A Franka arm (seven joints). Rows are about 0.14 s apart.
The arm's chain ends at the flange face. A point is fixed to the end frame.
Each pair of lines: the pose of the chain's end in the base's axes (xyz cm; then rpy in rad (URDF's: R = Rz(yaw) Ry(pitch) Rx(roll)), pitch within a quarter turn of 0, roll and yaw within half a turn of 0), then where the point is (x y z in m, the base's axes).
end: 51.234 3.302 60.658 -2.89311 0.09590 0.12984
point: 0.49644 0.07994 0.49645
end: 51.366 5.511 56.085 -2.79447 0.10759 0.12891
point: 0.49573 0.11251 0.45614
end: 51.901 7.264 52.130 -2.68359 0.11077 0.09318
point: 0.50255 0.14192 0.42377
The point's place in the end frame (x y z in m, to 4 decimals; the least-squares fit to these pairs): 0.0009 -0.0199 0.1191
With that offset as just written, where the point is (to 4 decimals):
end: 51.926 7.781 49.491 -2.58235 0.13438 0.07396
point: 0.5022 0.1568 0.4052
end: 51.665 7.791 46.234 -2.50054 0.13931 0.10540
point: 0.4968 0.1635 0.3795
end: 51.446 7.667 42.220 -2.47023 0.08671 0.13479
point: 0.4964 0.1647 0.3416
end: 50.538 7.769 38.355 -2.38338 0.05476 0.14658
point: 0.4883 0.1726 0.3108
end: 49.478 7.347 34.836 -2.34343 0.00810 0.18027
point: 0.4773 0.1711 0.2795
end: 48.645 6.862 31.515 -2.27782 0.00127 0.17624
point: 0.4691 0.1706 0.2529
